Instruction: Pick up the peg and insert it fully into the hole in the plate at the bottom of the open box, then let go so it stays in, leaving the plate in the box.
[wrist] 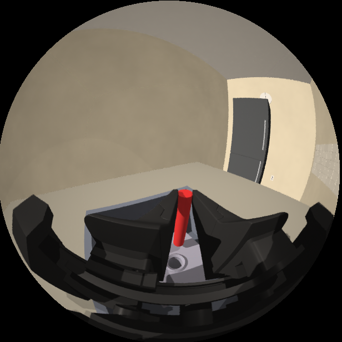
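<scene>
The red peg [182,220] is held between the two black fingertips of my gripper [184,193], which is shut on it. The peg's long part reaches down in the view between the fingers. The light grey plate [192,260] shows below the peg's lower end, between the fingers. Its round hole [176,262] with a raised rim lies a little below and left of the peg's lower end in the view; the peg is outside the hole. The blue-grey open box [89,235] shows behind the left finger; my fingers hide much of the box and plate.
The beige table top [210,180] extends behind the box. The box walls stand around the plate, close to my fingers. A dark grey fridge [248,130] stands far off against the cream wall at the right.
</scene>
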